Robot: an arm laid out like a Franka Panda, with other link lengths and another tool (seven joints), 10 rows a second.
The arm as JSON. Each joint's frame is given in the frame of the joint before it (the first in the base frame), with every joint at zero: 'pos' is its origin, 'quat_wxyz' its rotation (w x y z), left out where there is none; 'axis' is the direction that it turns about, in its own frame. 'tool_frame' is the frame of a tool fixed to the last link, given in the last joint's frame.
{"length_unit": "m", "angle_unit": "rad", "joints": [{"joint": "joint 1", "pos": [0.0, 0.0, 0.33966], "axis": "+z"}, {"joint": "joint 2", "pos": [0.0, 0.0, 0.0], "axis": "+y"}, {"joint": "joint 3", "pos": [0.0, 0.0, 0.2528], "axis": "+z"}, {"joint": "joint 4", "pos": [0.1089, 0.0, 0.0], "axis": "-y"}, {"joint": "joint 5", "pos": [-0.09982, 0.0, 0.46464], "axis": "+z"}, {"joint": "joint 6", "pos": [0.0, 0.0, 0.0], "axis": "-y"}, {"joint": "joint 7", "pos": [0.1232, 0.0, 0.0], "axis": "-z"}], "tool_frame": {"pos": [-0.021, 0.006, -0.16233], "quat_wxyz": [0.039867, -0.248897, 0.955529, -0.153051]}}
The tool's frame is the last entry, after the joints.
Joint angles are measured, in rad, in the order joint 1, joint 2, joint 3, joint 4, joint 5, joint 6, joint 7. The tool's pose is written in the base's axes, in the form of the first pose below.
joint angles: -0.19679 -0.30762 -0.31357 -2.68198 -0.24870 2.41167 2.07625
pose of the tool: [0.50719 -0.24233 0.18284 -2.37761 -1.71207 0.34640]
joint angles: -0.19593 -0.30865 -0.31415 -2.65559 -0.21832 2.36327 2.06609
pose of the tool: [0.50957 -0.24625 0.19086 -2.36685 -1.67959 0.33846]
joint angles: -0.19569 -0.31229 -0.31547 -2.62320 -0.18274 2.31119 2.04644
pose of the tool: [0.51334 -0.25112 0.20333 -2.35265 -1.65592 0.32081]
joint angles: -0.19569 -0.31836 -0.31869 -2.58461 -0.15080 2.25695 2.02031
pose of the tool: [0.51817 -0.25741 0.22051 -2.33688 -1.64571 0.29975]
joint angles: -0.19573 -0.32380 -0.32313 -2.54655 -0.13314 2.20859 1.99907
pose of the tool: [0.52247 -0.26429 0.23808 -2.32522 -1.64430 0.28713]
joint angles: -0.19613 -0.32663 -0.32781 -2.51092 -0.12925 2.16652 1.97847
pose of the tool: [0.52554 -0.27144 0.25382 -2.31317 -1.65366 0.28819]
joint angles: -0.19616 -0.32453 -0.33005 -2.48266 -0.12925 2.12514 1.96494
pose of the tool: [0.52637 -0.27567 0.26301 -2.29532 -1.65551 0.30152]
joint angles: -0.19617 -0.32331 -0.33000 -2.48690 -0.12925 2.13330 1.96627
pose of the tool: [0.52636 -0.27529 0.26099 -2.29814 -1.65598 0.29969]
